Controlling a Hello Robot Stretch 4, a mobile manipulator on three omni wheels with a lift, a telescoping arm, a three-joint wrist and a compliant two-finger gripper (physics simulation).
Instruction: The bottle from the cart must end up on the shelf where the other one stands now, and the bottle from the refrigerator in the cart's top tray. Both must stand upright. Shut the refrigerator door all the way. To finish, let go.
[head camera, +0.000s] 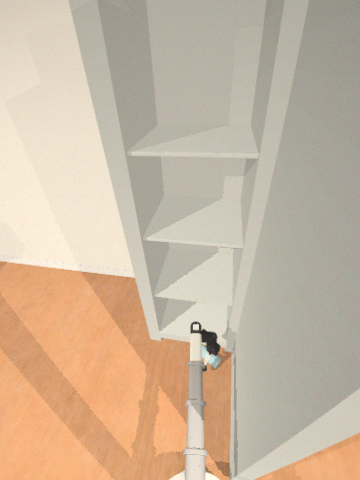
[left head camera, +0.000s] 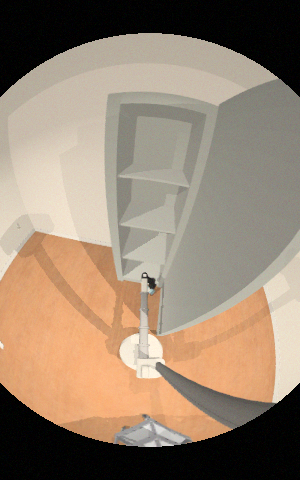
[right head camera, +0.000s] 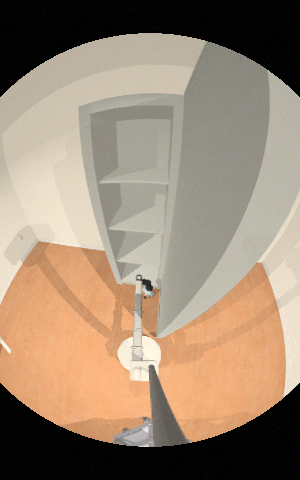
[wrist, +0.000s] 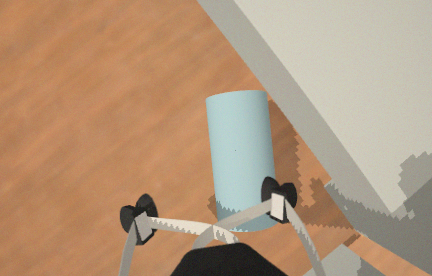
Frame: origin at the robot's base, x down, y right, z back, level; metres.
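Seen in the pictures: gripper, fingertip midpoint: (head camera: 209, 361) (left head camera: 148, 291) (right head camera: 147, 293) (wrist: 209, 200).
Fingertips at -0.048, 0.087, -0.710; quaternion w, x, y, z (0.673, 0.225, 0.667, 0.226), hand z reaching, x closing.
A point is followed by its place in that frame, as x, y, z.
A light-blue bottle (head camera: 214, 361) {-0.038, 0.120, -0.718} (right head camera: 148, 290) (wrist: 241, 150) {-0.042, 0.076, -0.767} lies on its side on the floor by the refrigerator's foot; I cannot tell which of the two it is. My gripper (wrist: 209, 200) {-0.048, 0.087, -0.710} is open above its near end. The right fingertip overlaps the bottle's lower right edge in the wrist view, the left one is over floor; contact is not clear. The refrigerator (head camera: 107, 100) {-1.447, -0.271, -0.875} (left head camera: 112, 160) {-1.382, -0.269, -0.875} (right head camera: 89, 150) {-1.498, -0.264, -0.875} stands ahead, its door (head camera: 300, 240) {-1.260, 0.192, -0.430} (left head camera: 240, 200) {-1.430, 0.184, -0.368} (right head camera: 215, 190) {-1.463, 0.170, -0.259} wide open on the right. No bottle shows on its visible shelves. The cart (left head camera: 131, 430) (right head camera: 136, 426) shows partly behind me.
My arm (head camera: 195, 420) {-0.467, 0.000, -0.317} (left head camera: 144, 312) {-0.467, 0.007, -0.347} (right head camera: 138, 320) {-0.467, 0.010, -0.298} reaches forward, left of the open door. A pale grey panel (wrist: 360, 90) {-0.099, 0.103, -0.868} with a darker edge is close right of the bottle in the wrist view. A wall (head camera: 50, 175) {-0.945, -1.021, -1.537} stands behind and left of the refrigerator.
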